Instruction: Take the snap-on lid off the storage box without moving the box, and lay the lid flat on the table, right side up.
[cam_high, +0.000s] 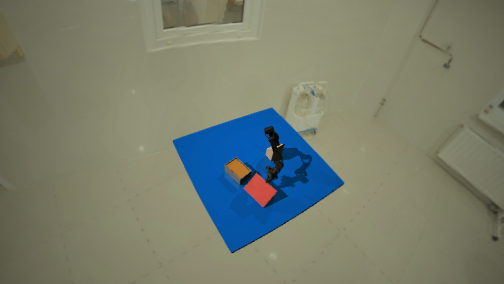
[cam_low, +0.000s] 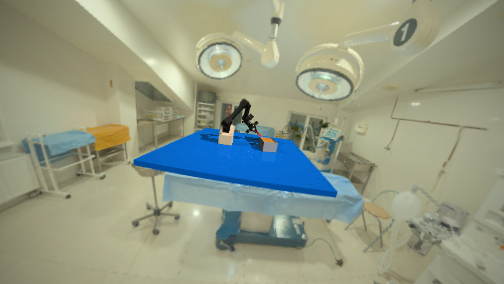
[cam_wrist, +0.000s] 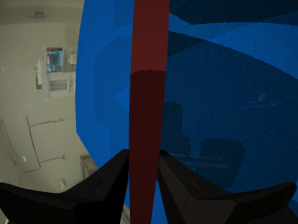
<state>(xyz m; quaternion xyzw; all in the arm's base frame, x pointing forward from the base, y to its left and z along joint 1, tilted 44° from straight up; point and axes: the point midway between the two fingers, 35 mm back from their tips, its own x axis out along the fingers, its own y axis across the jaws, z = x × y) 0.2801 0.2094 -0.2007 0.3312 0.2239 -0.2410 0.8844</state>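
My gripper tip is now 7 cm short of the lid, 2 cm to the right of it and 5 cm above it. Also, from my gripper tip: storage box: 13 cm ahead, 26 cm to the right, 6 cm below.
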